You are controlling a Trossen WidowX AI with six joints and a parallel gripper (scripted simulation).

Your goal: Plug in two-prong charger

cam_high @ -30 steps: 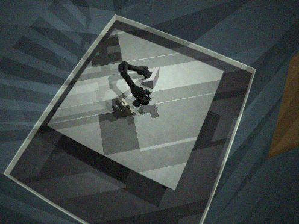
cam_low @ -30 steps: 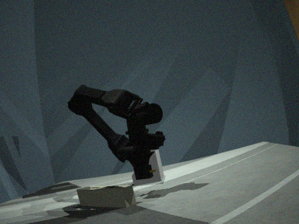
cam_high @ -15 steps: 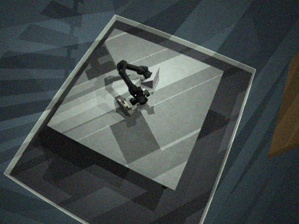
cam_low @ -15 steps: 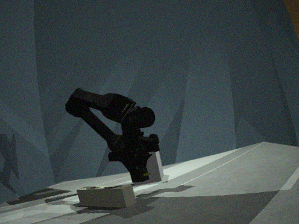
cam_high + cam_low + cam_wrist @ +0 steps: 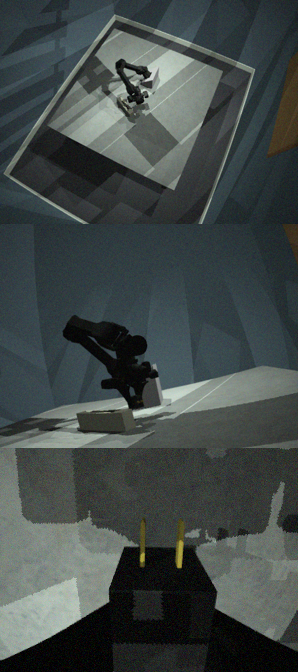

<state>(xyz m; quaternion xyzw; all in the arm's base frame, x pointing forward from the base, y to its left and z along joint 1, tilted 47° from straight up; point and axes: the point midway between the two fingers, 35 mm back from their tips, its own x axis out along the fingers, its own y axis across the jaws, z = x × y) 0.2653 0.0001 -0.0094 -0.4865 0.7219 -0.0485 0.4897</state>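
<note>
My gripper tip is now 10 mm short of the black two-prong charger, 10 mm to the right of it and 10 mm below it.
</note>
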